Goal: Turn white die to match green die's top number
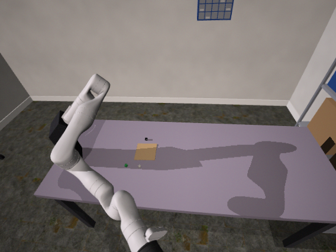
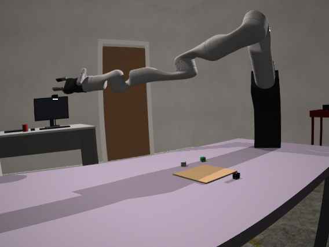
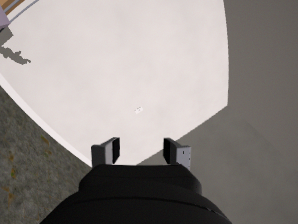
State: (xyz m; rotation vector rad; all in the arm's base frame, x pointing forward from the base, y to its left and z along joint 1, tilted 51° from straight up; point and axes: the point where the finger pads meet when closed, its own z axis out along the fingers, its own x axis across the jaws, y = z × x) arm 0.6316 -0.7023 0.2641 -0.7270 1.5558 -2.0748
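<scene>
My gripper is now 47 cm past the white die, 47 cm to the right of it and 34 cm above it. Round my hand: tan mat 49 cm behind, 59 cm to the left, 35 cm below; green die 56 cm behind, 44 cm to the left, 34 cm below; black die 54 cm behind, 69 cm to the left, 34 cm below.
</scene>
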